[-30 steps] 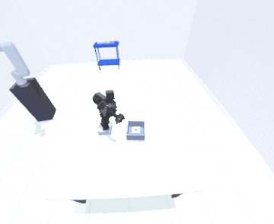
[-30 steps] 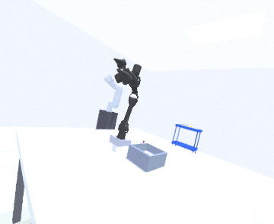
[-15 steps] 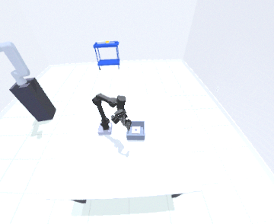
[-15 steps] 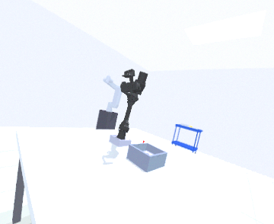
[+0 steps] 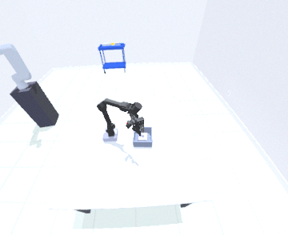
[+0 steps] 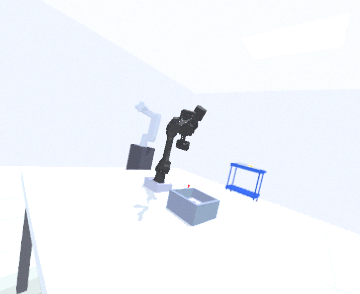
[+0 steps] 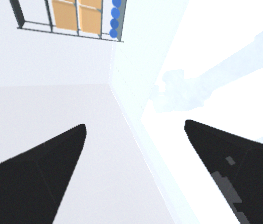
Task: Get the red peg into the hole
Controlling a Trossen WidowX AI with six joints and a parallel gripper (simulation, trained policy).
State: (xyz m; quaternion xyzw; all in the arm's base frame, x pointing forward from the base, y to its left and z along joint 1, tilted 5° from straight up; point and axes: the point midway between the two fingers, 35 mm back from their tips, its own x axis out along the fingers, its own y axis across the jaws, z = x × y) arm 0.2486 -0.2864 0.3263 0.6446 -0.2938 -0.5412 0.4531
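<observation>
Now: the red peg 10 cm behind my gripper tip, 39 cm to the left of it and 33 cm below it. From my gripper tip the other things lie so: grey-blue box 4 cm ahead, 20 cm to the left, 34 cm below.
</observation>
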